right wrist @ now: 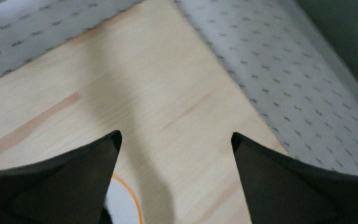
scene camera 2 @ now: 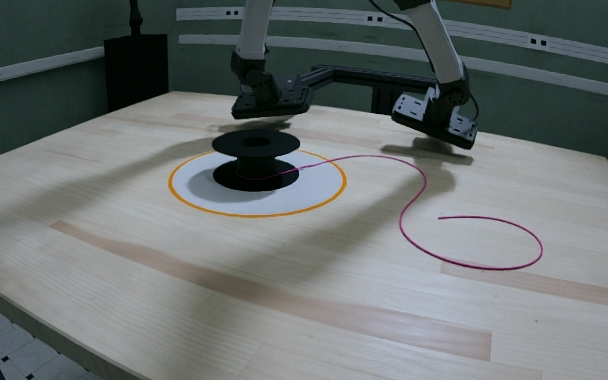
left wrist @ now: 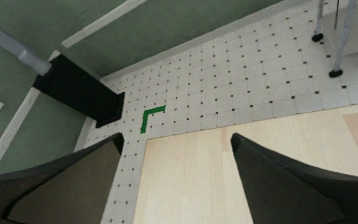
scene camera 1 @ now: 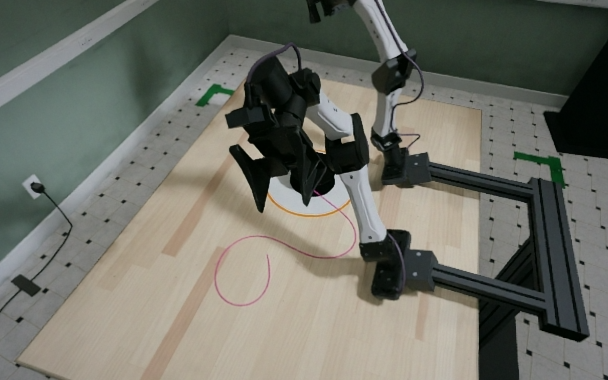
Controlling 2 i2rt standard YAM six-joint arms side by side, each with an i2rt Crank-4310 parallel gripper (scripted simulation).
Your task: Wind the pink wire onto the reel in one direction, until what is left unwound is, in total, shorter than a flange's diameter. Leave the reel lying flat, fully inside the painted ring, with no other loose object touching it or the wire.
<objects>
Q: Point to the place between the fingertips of my left gripper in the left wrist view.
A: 177, 135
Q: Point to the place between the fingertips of my left gripper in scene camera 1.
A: At 281, 208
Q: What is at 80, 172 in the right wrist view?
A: My right gripper.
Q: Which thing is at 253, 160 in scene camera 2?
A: A black reel.
</objects>
